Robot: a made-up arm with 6 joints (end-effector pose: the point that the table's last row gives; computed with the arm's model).
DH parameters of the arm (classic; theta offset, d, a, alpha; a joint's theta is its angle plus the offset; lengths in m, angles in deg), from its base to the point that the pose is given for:
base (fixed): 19.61 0 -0.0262 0
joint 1: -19.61 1.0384 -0.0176 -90
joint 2: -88.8 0 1.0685 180
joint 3: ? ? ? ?
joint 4: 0 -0.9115 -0.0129 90
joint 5: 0 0.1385 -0.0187 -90
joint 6: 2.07 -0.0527 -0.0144 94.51
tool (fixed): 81.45 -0.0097 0 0
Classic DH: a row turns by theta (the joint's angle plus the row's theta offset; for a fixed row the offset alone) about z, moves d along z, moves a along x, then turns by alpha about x.
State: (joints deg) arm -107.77 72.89 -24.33 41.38 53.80 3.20
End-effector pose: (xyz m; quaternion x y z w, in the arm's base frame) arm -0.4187 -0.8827 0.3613 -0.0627 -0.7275 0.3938 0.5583
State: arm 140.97 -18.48 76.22 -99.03 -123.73 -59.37
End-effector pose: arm 0.1521 -0.2134 2.9347 -0.7091 -0.5850 -0.0952 0.3819
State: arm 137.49 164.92 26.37 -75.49 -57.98 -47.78
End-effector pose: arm 0.3743 -0.4006 -0.4864 0.0741 -0.1170 0.5820 0.8013
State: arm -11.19 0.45 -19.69 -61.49 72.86 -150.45
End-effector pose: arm 0.7758 -0.2844 1.6622 0.1754 0.4761 0.5754 0.6414
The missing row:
joint 3: 1.2 0.0167 -0.0279 -90
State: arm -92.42 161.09 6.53 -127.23 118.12 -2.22
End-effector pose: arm 0.0228 0.5783 -0.2287 -0.1384 0.3094 0.0724 0.9380
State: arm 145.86 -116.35 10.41 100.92 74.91 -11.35
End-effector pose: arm 1.3038 -0.9529 1.2952 0.6789 0.5058 0.0469 0.5301
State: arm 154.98 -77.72 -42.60 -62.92 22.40 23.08
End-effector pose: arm 0.1510 -0.0299 1.7158 -0.7759 0.4167 0.1833 0.4368
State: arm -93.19 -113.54 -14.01 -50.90 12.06 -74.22
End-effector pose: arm -0.0483 1.0293 1.6060 0.2244 0.4967 -0.4762 0.6901
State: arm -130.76 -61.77 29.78 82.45 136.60 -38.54
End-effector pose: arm 0.6801 0.7974 2.4510 0.4717 0.3378 0.8027 0.1379
